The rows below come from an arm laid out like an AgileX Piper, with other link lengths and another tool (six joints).
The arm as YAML. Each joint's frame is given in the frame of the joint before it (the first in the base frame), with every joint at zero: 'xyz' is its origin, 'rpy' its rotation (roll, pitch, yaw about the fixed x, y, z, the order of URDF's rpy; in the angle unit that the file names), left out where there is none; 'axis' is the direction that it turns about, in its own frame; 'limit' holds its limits. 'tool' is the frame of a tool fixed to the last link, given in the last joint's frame.
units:
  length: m
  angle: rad
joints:
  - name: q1
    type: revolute
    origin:
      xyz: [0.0, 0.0, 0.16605]
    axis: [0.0, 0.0, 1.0]
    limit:
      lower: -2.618
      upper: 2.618
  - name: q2
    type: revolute
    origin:
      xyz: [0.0, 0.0, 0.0]
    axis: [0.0, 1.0, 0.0]
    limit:
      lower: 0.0
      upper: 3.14
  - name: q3
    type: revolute
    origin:
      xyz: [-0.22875, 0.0, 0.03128]
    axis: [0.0, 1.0, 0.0]
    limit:
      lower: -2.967
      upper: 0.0
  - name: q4
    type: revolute
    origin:
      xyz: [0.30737, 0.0, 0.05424]
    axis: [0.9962, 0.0, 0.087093]
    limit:
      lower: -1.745
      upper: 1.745
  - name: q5
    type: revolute
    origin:
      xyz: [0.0, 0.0, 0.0]
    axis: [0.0, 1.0, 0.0]
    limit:
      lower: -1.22
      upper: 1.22
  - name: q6
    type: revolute
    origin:
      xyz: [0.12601, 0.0, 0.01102]
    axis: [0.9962, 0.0, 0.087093]
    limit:
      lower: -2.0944
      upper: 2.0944
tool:
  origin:
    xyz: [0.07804, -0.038, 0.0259]
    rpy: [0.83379, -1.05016, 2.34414]
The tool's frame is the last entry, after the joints.
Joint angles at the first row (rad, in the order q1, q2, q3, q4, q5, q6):
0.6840 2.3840 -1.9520 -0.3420 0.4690 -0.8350
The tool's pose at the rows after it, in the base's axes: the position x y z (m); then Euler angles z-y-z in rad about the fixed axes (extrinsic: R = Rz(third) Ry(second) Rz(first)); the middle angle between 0 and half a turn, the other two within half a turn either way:
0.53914 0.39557 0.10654 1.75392 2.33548 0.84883
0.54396 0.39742 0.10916 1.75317 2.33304 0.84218
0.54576 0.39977 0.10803 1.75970 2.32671 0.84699
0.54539 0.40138 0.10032 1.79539 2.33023 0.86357
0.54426 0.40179 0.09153 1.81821 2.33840 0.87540
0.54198 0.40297 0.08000 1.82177 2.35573 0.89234
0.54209 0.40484 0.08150 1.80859 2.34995 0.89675
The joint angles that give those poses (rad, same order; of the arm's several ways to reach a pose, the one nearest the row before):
0.6780 2.4080 -1.9930 -0.3280 0.4840 -0.8350
0.6770 2.4330 -2.0410 -0.3230 0.5050 -0.8390
0.6770 2.4490 -2.0610 -0.3150 0.5030 -0.8420
0.6770 2.4680 -2.0740 -0.2880 0.5050 -0.8430
0.6770 2.4820 -2.0760 -0.2720 0.5040 -0.8440
0.6770 2.4990 -2.0760 -0.2540 0.5010 -0.8710
0.6770 2.4990 -2.0759 -0.2510 0.4910 -0.8880

